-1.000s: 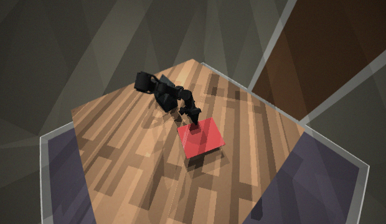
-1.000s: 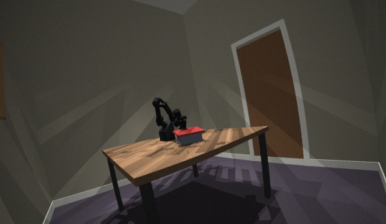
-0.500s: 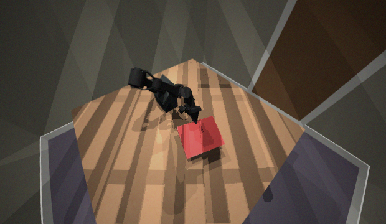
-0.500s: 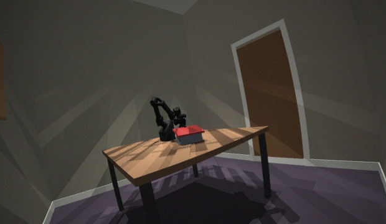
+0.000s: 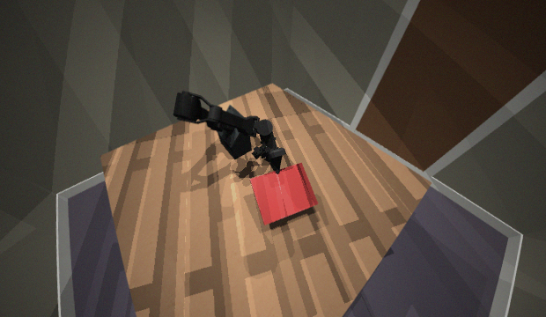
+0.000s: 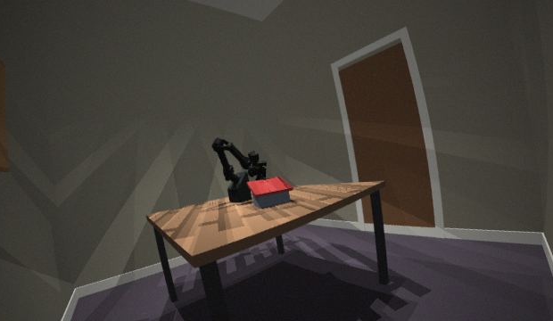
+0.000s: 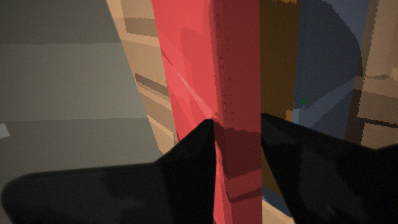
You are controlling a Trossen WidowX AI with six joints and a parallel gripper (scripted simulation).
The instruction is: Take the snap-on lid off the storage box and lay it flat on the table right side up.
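My gripper tip is now 70 mm short of the red lid, 30 mm to the left of it and 30 mm above it. Also, from my gripper tip: box (60 mm ahead, 30 mm to the right, 90 mm below).
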